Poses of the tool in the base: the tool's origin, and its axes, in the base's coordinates. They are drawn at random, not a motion.
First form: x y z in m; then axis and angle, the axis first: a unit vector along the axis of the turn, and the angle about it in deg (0 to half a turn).
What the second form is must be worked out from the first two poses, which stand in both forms.
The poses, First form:
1: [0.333 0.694 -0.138 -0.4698 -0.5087 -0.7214 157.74]
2: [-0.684 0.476 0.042 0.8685 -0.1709 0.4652 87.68]
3: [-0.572 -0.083 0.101 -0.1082 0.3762 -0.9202 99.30]
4: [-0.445 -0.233 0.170 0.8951 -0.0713 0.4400 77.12]
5: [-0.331 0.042 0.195 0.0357 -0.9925 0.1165 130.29]
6: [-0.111 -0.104 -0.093 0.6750 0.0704 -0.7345 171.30]
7: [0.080 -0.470 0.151 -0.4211 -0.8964 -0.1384 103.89]
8: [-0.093 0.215 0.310 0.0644 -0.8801 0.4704 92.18]
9: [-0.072 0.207 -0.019 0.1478 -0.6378 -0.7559 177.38]
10: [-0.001 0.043 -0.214 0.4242 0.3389 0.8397 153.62]
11: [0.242 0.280 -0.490 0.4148 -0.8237 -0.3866 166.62]
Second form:
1: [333 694 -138 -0.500 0.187 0.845 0.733 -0.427 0.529]
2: [-684 476 42 0.764 0.322 0.558 -0.607 0.069 0.792]
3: [-572 -83 101 -0.148 -0.955 -0.256 0.861 0.003 -0.509]
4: [-445 -233 170 0.846 0.379 0.376 -0.479 0.227 0.848]
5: [-331 42 195 -0.645 0.031 0.764 -0.147 0.976 -0.163]
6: [-111 -104 -93 -0.083 -0.017 -0.996 0.206 -0.979 -0.001]
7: [80 -470 151 -0.020 0.334 0.942 0.602 0.756 -0.255]
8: [-93 215 310 -0.034 0.411 0.911 -0.529 0.766 -0.365]
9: [-72 207 -19 -0.955 -0.223 -0.194 -0.154 -0.186 0.970]
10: [-1 43 -214 -0.555 0.646 0.525 -0.101 -0.678 0.728]
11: [242 280 -490 -0.633 -0.764 -0.126 -0.585 0.366 0.724]
